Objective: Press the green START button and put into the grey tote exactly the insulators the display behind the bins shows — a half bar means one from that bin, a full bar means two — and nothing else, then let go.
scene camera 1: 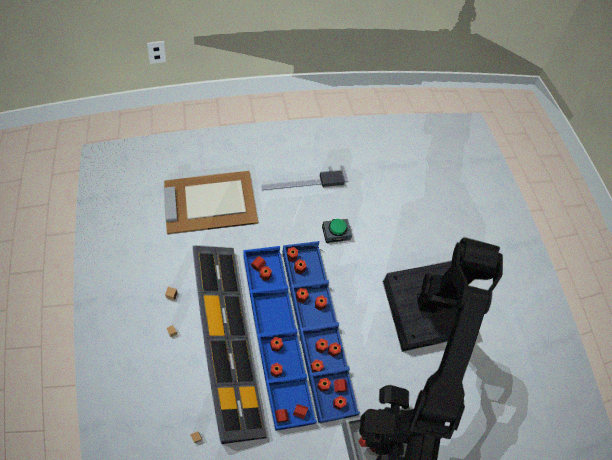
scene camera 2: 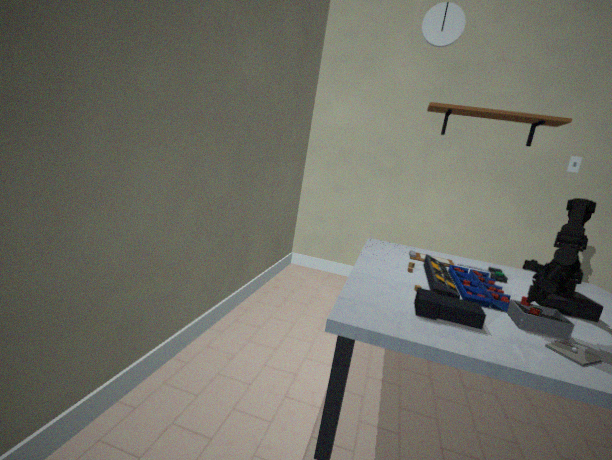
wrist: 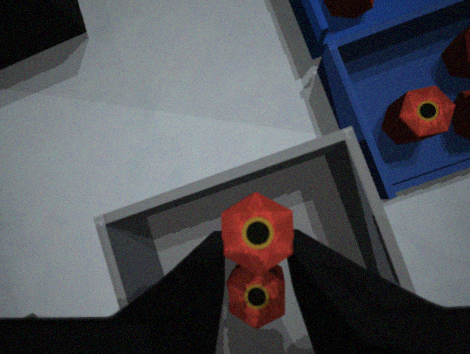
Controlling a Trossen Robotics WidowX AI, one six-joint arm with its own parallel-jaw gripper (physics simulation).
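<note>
My gripper (wrist: 255,241) is shut on an upright red insulator (wrist: 257,215) (scene camera 2: 525,301), held above the grey tote (wrist: 225,175) (scene camera 2: 537,327) (scene camera 1: 349,440). Another red insulator (wrist: 256,297) (scene camera 2: 534,311) is inside the tote. The arm partly hides the tote in scene camera 1. The green button (scene camera 1: 338,227) (scene camera 2: 498,273) sits beyond the blue bins. The display (scene camera 1: 242,439) has a full amber bar in its second row, left cell, and half bars in both bottom cells; other cells are dark. The left-column second bin (scene camera 1: 274,315) is empty; the other bins hold red insulators, some lying.
A black box (scene camera 2: 448,308) (wrist: 35,30) stands near the display and tote. A flat plate (scene camera 2: 572,352) lies in front of the tote. A clipboard (scene camera 1: 215,199) and caliper (scene camera 1: 332,178) lie beyond the bins. Small wooden cubes (scene camera 1: 171,293) (scene camera 1: 172,330) (scene camera 1: 196,437) lie behind the display.
</note>
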